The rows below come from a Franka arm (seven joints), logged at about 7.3 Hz.
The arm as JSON. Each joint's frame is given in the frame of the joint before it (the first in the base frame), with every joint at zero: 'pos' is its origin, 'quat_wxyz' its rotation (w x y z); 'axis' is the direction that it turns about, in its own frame. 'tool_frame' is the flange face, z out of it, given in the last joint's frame.
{
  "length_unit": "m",
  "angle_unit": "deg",
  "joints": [
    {
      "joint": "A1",
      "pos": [
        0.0,
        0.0,
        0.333
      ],
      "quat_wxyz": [
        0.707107,
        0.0,
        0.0,
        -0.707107
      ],
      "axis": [
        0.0,
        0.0,
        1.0
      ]
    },
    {
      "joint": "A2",
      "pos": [
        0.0,
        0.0,
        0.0
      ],
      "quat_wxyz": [
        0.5,
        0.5,
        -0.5,
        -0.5
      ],
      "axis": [
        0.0,
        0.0,
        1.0
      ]
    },
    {
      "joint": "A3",
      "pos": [
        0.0,
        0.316,
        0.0
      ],
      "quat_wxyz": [
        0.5,
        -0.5,
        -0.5,
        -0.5
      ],
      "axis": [
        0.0,
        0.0,
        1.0
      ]
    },
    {
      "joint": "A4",
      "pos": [
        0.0,
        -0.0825,
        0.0
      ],
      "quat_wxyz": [
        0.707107,
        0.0,
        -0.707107,
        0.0
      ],
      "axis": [
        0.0,
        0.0,
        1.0
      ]
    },
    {
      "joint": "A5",
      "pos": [
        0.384,
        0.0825,
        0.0
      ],
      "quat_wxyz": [
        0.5,
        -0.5,
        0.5,
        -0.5
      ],
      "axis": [
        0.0,
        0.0,
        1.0
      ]
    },
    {
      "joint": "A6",
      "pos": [
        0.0,
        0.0,
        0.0
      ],
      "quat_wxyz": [
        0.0,
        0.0,
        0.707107,
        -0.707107
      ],
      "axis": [
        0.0,
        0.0,
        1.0
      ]
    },
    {
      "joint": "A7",
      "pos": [
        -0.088,
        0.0,
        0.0
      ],
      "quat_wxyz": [
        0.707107,
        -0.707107,
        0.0,
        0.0
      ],
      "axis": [
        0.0,
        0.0,
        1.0
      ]
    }
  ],
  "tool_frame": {
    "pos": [
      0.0,
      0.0,
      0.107
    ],
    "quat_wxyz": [
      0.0,
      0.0,
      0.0,
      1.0
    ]
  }
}
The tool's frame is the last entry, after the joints.
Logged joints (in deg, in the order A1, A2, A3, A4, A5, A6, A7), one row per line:
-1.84, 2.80, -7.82, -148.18, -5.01, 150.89, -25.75
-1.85, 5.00, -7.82, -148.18, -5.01, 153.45, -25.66
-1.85, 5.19, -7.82, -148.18, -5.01, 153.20, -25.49
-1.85, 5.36, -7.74, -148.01, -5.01, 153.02, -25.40
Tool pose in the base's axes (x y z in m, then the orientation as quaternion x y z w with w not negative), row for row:
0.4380, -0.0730, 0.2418, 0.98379, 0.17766, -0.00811, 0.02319
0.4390, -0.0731, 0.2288, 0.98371, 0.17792, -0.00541, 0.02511
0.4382, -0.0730, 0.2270, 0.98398, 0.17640, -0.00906, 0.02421
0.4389, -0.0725, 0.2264, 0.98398, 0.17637, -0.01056, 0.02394
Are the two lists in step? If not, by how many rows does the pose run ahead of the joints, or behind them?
They are in step.
